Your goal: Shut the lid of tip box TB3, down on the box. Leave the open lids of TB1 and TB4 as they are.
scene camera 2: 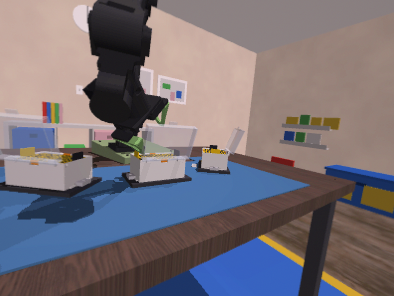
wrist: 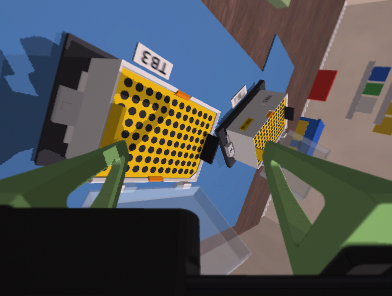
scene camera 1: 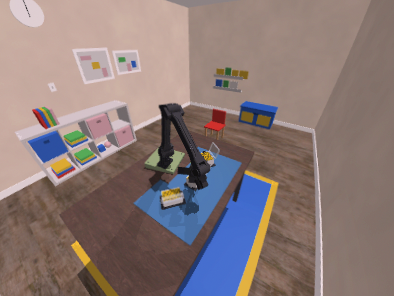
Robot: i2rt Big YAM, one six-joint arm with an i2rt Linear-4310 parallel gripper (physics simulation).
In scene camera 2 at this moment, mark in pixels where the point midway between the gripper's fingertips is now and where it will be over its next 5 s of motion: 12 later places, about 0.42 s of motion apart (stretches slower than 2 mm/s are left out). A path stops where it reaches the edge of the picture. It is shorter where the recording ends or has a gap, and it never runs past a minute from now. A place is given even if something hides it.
The gripper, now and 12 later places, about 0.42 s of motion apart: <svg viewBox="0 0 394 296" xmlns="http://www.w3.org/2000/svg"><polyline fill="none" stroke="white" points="152,139 148,134 150,150 151,149 148,131 147,130 150,130 154,129 152,131 150,131 151,132 154,131 152,131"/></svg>
